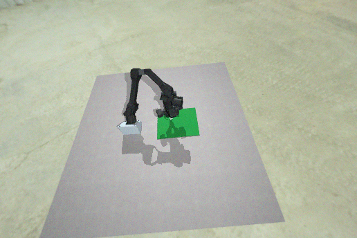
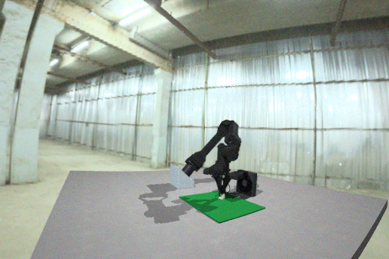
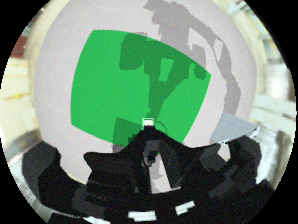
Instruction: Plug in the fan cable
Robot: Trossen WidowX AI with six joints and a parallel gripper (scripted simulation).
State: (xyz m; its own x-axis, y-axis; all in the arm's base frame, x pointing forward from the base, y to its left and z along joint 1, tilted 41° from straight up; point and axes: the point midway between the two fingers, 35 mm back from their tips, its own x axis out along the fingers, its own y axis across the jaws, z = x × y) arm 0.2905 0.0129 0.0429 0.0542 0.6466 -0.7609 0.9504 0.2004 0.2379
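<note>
The green board is 4 cm ahead of my gripper tip, 4 cm to the right of it and 5 cm below it. Also, from my gripper tip: black fan 16 cm to the left, 2 cm above.
</note>
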